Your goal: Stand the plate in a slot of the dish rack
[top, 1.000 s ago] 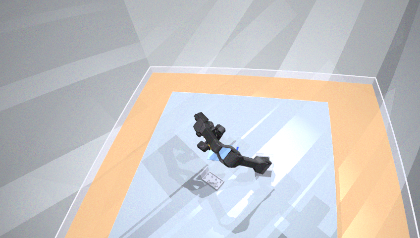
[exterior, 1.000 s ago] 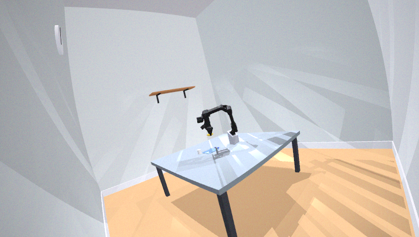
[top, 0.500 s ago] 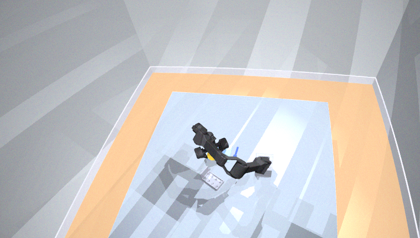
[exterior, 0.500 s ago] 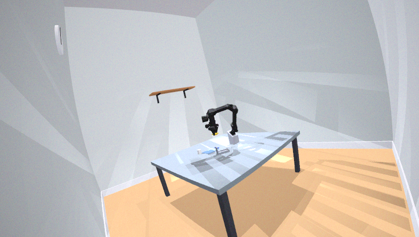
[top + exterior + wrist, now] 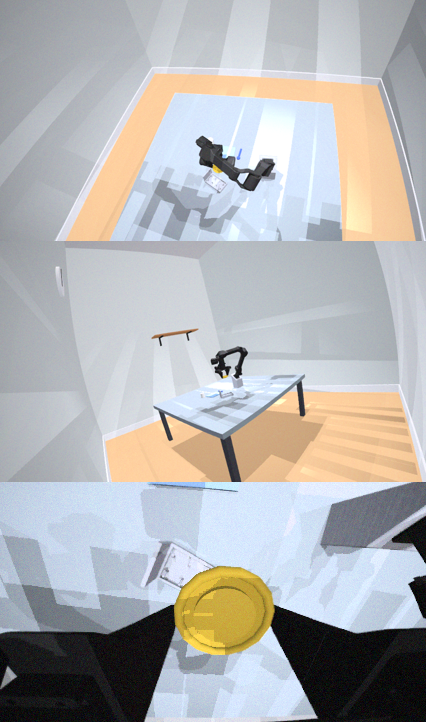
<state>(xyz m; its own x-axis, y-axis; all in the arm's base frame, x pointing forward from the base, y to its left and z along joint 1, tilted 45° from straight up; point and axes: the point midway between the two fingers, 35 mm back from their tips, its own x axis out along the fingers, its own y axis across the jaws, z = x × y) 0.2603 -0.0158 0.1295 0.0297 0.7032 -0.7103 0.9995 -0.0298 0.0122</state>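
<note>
Now: gripper tip 40 mm short of the grey dish rack, 10 mm to the right of it and 160 mm above it. Round my gripper tip: blue spoon (80 mm behind, 200 mm to the right, 180 mm below); then yellow plate (10 mm above); then light blue mat (30 mm ahead, 200 mm to the right, 180 mm below).
</note>
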